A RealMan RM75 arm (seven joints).
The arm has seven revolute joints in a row. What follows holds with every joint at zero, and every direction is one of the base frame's.
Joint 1 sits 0.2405 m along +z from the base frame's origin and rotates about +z.
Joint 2 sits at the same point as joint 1 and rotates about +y.
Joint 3 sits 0.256 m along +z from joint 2 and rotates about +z.
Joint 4 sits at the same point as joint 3 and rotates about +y.
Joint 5 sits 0.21 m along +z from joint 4 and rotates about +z.
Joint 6 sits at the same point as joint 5 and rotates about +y.
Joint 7 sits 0.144 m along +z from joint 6 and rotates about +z.
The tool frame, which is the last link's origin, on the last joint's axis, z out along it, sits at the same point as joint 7; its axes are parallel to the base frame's.
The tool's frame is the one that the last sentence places.
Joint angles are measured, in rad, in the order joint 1, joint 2, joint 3, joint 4, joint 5, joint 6, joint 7. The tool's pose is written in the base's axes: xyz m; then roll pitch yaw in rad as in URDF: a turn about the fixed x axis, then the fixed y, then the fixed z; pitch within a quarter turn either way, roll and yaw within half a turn. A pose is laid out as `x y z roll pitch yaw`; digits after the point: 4 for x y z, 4 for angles.
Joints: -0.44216 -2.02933 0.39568 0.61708 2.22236 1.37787 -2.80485
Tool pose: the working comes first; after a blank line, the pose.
Where each joint sits with the arm in this pose, in the base's axes (m; each line is computed from the numbers above, not from the rounded line before):
joint 1: 0.0000 0.0000 0.2405
joint 2: 0.0000 0.0000 0.2405
joint 3: -0.2075 0.0982 0.1272
joint 4: -0.2075 0.0982 0.1272
joint 5: -0.3711 0.2275 0.1519
joint 6: -0.3711 0.2275 0.1519
joint 7: -0.3568 0.3125 0.0365
the tool: -0.3568 0.3125 0.0365

-0.3568 0.3125 0.0365 2.6691 -0.4515 2.2686
